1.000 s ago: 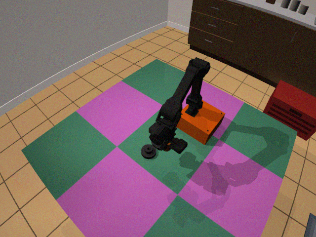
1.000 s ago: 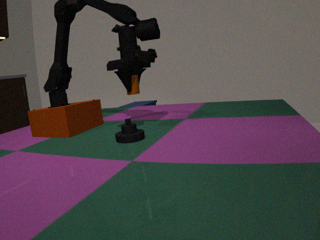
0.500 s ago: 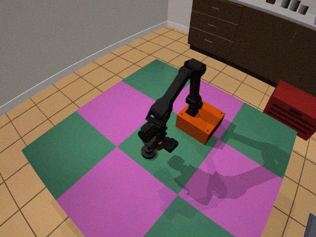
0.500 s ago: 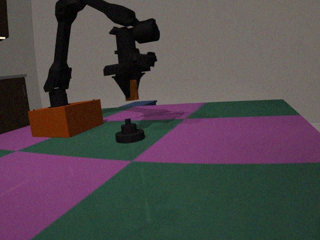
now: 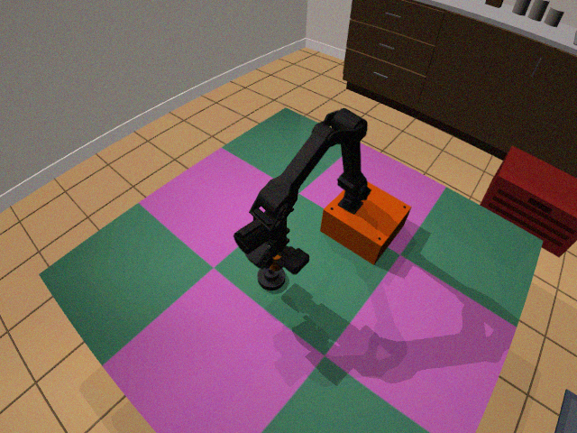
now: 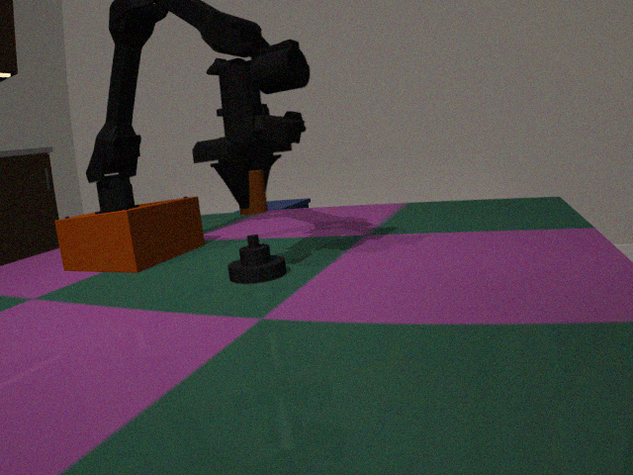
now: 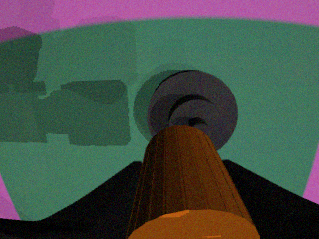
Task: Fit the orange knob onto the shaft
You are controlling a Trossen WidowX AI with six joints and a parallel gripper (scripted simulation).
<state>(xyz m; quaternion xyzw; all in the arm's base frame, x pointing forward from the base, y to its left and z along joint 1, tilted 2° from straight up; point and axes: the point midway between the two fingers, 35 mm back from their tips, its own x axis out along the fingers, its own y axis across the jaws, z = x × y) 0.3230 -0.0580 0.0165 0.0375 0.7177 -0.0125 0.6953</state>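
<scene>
Right now the pedestal is 70 mm below my gripper tip and 20 mm to the right of it. The rest, counted from my gripper tip: orange knob: 20 mm above.
</scene>
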